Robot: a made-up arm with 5 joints.
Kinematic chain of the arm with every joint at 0, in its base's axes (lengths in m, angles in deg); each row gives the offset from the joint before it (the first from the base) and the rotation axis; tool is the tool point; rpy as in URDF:
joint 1: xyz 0.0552 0 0.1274 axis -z
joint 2: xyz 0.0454 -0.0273 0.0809 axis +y
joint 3: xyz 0.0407 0 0.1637 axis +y
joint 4: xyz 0.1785 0 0.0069 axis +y
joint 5: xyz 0.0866 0.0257 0 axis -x
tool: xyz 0 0 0 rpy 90 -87.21 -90
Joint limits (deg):
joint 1: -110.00..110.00
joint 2: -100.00..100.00
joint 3: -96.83..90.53
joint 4: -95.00..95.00
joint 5: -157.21..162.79
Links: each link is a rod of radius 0.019 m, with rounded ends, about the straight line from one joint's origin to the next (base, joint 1, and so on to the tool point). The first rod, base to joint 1, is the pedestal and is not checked.
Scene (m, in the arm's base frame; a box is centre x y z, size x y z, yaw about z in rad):
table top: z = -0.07
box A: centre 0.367 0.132 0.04 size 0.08 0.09 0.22 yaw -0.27
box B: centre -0.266 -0.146 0 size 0.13 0.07 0.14 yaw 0.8
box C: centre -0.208 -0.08 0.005 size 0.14 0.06 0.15 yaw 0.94
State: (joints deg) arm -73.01 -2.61 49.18 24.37 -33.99
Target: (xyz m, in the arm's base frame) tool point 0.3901 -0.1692 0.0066
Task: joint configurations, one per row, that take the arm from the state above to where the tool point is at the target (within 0.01 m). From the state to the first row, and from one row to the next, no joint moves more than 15 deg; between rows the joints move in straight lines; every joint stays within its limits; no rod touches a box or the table.
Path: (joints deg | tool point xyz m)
1: -64.13 -2.99 45.33 13.14 -36.77 | 0.1715 0.2361 0.1874
2: -55.24 -3.37 41.49 1.90 -39.56 | 0.2204 0.2352 0.2137
3: -46.36 -3.75 37.64 -9.33 -42.34 | 0.2676 0.2204 0.2445
4: -37.48 -4.13 33.80 -20.56 -45.13 | 0.3087 0.1924 0.2784
5: -26.80 8.74 25.01 -17.19 -43.27 | 0.3645 0.1545 0.2458
6: -16.13 21.60 16.22 -13.82 -41.42 | 0.4090 0.1007 0.2063
7: -5.46 34.47 7.43 -10.45 -39.56 | 0.4366 0.0348 0.1610
8: 5.21 47.33 -1.36 -7.08 -37.70 | 0.4432 -0.0370 0.1114
9: 15.89 60.19 -10.14 -3.71 -35.85 | 0.4273 -0.1076 0.0593
10: 26.56 73.06 -18.93 -0.34 -33.99 | 0.3901 -0.1692 0.0066

